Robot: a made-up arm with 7 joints. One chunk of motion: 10 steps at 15 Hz.
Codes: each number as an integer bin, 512 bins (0 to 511) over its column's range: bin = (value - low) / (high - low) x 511, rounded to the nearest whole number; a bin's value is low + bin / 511 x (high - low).
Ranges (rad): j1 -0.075..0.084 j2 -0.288..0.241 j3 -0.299..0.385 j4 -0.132..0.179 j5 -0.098..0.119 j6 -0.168..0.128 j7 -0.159..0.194
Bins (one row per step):
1: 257 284 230 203 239 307 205
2: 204 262 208 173 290 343 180
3: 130 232 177 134 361 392 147
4: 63 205 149 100 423 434 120
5: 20 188 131 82 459 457 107
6: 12 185 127 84 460 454 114
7: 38 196 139 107 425 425 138
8: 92 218 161 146 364 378 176
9: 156 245 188 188 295 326 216
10: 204 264 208 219 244 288 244
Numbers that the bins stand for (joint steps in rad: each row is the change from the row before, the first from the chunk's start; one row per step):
1: 0.00497 0.00600 0.00887 -0.00845 0.00349 0.00983 -0.01739
2: -0.01152 -0.01677 -0.02058 -0.02671 0.02515 0.03068 -0.03466
3: -0.03455 -0.04783 -0.06208 -0.05045 0.05530 0.05907 -0.05745
4: -0.05540 -0.07578 -0.09956 -0.07114 0.08163 0.08340 -0.07610
5: -0.06878 -0.09338 -0.12365 -0.08209 0.09692 0.09672 -0.08508
6: -0.07127 -0.09648 -0.12900 -0.08088 0.09734 0.09498 -0.08025
7: -0.06318 -0.08510 -0.11294 -0.06688 0.08248 0.07818 -0.06367
8: -0.04637 -0.06232 -0.08349 -0.04314 0.05658 0.05096 -0.03742
9: -0.02646 -0.03437 -0.04735 -0.01758 0.02727 0.02084 -0.00979
10: -0.01152 -0.01470 -0.02058 0.00129 0.00562 -0.00117 0.00956

